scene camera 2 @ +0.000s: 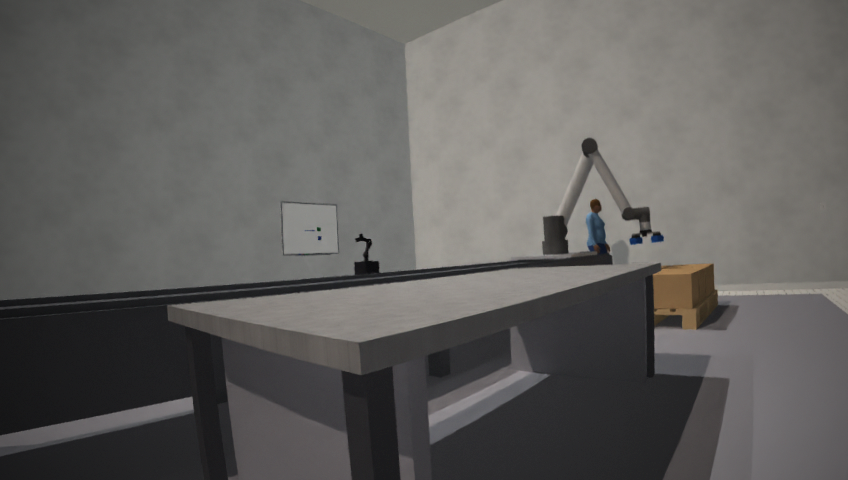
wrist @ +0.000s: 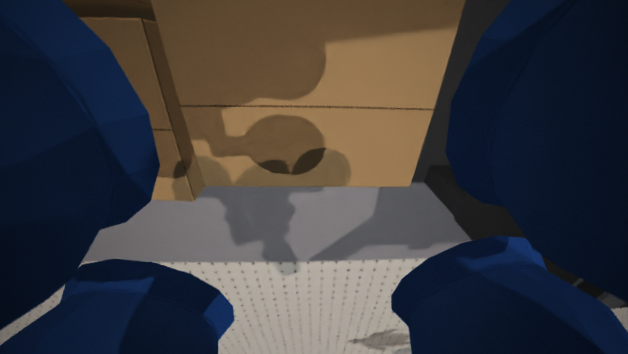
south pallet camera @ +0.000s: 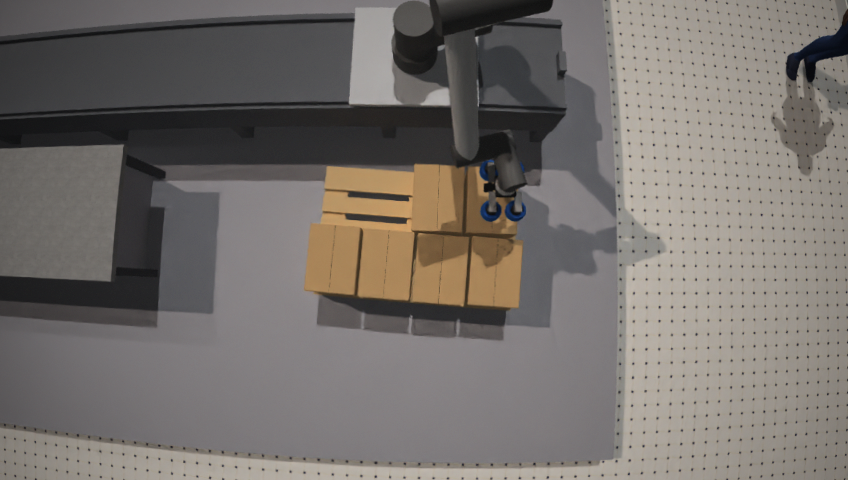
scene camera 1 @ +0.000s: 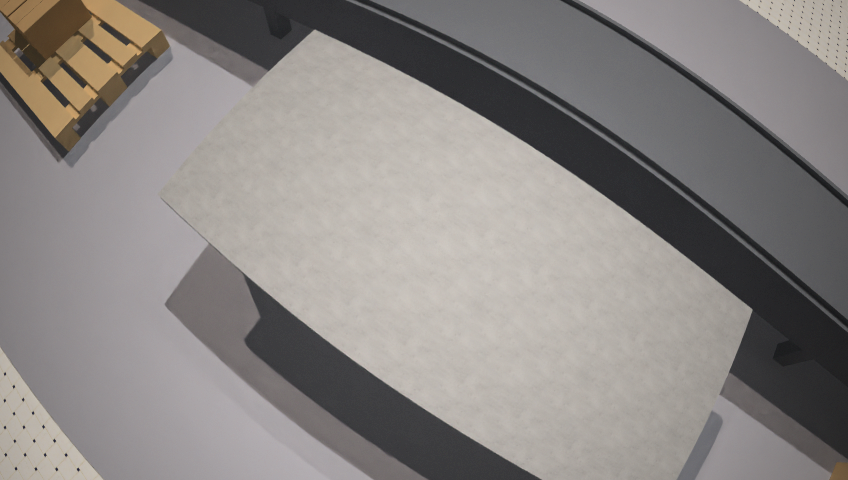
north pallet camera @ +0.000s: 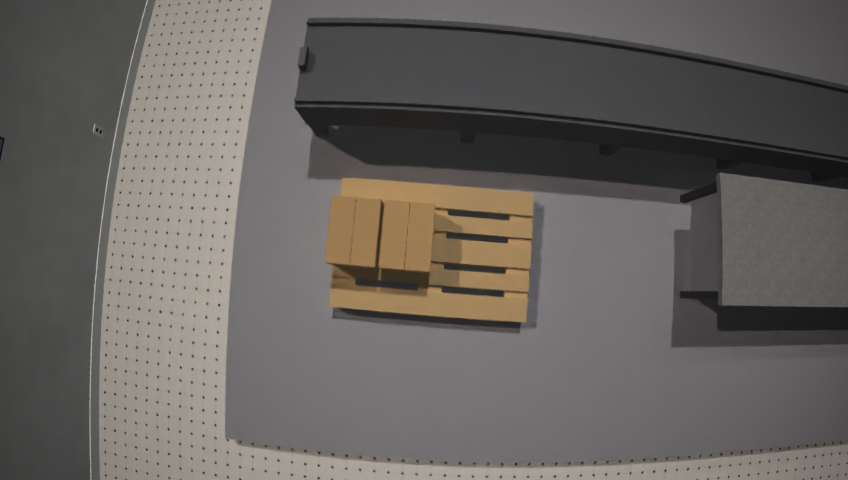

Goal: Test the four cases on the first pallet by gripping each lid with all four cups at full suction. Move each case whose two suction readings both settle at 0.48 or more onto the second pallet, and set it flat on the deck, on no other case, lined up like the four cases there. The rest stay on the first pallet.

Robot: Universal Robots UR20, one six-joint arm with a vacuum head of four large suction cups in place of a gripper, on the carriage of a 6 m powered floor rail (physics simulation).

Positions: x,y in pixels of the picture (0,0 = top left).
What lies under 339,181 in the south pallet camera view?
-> A pallet.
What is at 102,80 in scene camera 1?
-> A pallet.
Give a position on the suction head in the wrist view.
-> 531,123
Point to a pallet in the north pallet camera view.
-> At 515,255
